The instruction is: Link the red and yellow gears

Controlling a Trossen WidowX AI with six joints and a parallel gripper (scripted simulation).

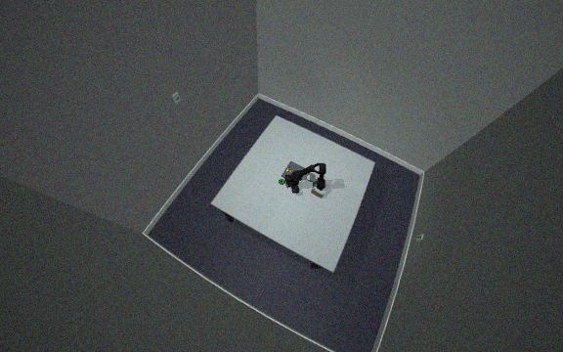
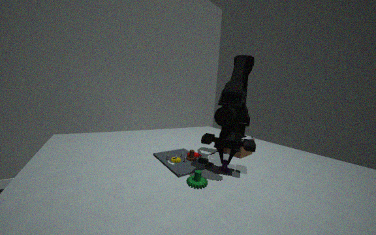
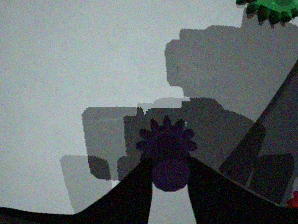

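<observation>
Now: the yellow gear 14 cm ahead of my gripper tip, 13 cm to the right of it and 1 cm below it. Round my gripper tip: purple gear (1 cm below); then green gear (14 cm ahead, 2 cm to the left, 2 cm below); then red gear (4 cm ahead, 16 cm to the right, 2 cm below).
</observation>
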